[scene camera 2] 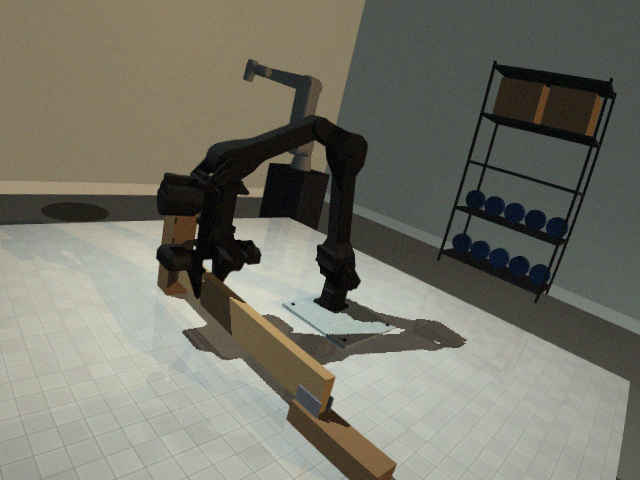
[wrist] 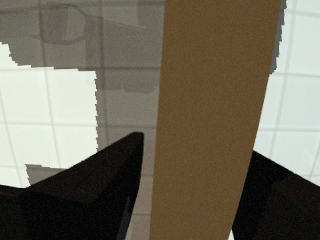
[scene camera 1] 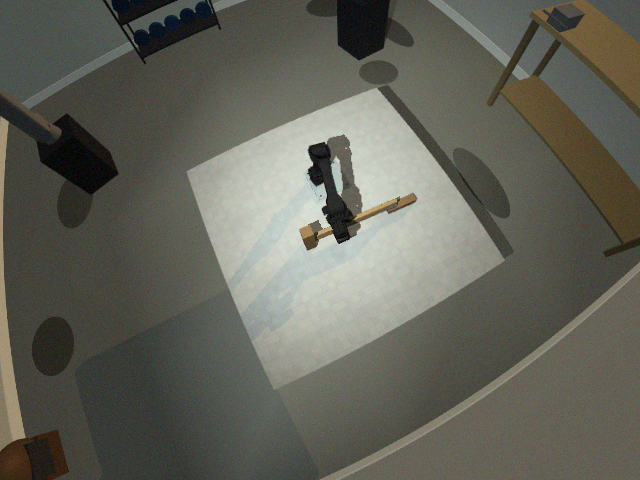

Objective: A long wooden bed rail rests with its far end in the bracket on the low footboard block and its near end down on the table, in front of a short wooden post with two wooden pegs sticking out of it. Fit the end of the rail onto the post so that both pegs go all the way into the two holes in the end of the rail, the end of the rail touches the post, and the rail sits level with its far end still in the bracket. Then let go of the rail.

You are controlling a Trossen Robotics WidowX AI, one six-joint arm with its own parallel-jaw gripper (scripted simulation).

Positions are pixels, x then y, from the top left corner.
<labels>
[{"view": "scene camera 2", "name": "gripper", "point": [205, 297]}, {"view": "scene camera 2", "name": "long wooden rail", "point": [289, 364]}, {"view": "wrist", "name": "gripper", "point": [181, 146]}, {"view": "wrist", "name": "long wooden rail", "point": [214, 69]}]
</labels>
